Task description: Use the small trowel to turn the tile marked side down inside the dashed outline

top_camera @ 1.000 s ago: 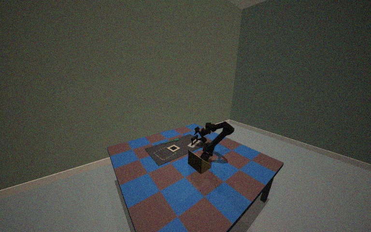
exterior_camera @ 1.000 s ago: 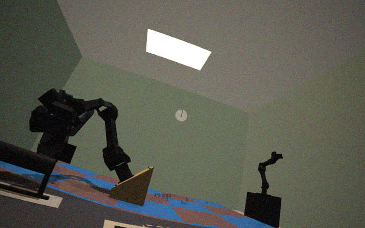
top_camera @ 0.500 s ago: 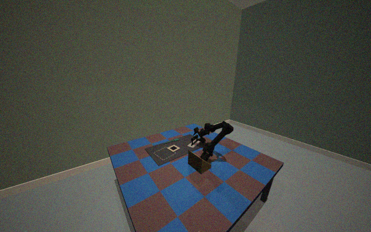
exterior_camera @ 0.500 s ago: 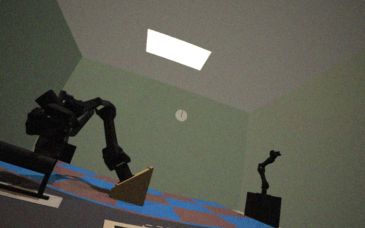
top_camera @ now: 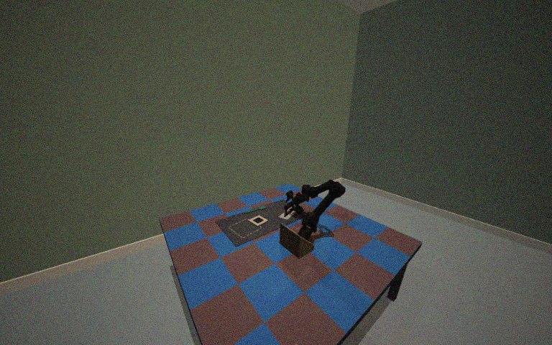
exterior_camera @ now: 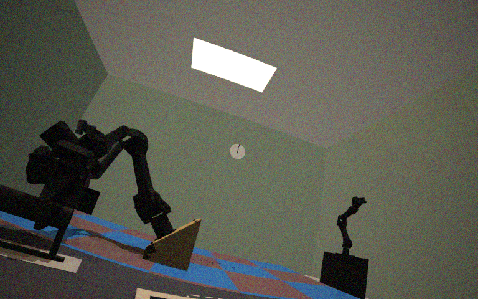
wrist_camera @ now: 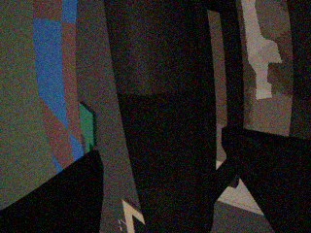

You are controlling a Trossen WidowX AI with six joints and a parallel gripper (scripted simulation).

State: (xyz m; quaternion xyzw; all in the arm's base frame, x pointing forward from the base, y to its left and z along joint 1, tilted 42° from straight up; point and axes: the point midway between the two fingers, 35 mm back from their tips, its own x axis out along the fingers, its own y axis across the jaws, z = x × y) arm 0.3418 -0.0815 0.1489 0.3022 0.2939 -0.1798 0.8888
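The dark mat is 19 cm to the left of my gripper tip, 8 cm below it and 3 cm ahead of it. Also, from my gripper tip: tile: 25 cm to the left, 6 cm below, 1 cm ahead; then thin green stick: 18 cm to the left, 17 cm ahead, 6 cm below.
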